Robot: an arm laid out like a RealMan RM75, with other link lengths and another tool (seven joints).
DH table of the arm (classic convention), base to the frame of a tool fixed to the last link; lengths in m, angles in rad. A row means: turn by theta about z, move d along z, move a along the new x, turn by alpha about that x. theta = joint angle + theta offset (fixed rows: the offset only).
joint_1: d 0.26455  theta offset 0  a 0  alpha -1.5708
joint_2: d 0  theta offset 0  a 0  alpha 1.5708
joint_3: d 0.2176  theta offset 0  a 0  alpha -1.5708
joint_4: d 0  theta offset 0  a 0  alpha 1.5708
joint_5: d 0.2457  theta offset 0  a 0  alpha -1.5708
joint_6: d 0  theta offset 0  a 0  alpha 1.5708
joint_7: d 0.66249  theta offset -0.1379  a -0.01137  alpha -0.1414
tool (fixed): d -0.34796  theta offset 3.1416  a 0  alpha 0
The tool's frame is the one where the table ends.
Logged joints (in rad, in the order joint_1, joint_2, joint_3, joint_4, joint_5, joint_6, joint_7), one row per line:
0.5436 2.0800 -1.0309 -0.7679 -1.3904 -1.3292 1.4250
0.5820 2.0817 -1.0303 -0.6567 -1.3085 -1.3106 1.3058
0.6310 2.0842 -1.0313 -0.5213 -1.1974 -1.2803 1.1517
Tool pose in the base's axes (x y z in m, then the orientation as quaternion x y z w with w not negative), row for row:
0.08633 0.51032 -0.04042 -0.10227 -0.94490 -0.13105 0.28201
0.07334 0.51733 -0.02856 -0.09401 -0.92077 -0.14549 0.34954
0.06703 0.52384 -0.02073 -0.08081 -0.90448 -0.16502 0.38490
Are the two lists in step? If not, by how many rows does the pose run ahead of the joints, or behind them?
The pose runs 2 rows behind the joints: the pose in row i belongs to the joints in row i - 2.
